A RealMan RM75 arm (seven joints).
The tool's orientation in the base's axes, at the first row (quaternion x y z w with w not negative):
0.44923 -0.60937 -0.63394 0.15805
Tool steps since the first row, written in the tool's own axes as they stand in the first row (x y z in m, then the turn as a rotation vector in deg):
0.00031 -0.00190 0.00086 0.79 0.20 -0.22
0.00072 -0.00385 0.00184 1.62 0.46 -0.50
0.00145 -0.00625 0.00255 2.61 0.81 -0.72
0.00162 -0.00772 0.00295 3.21 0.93 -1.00
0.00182 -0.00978 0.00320 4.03 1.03 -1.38
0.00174 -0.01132 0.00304 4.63 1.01 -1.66
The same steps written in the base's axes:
-0.00017 0.00070 -0.00198 -0.33 -0.77 -0.08
-0.00046 0.00142 -0.00406 -0.66 -1.62 -0.12
-0.00057 0.00182 -0.00664 -1.16 -2.57 -0.14
-0.00045 0.00225 -0.00810 -1.31 -3.22 -0.21
-0.00004 0.00268 -0.01010 -1.51 -4.10 -0.38
0.00066 0.00296 -0.01145 -1.62 -4.72 -0.58

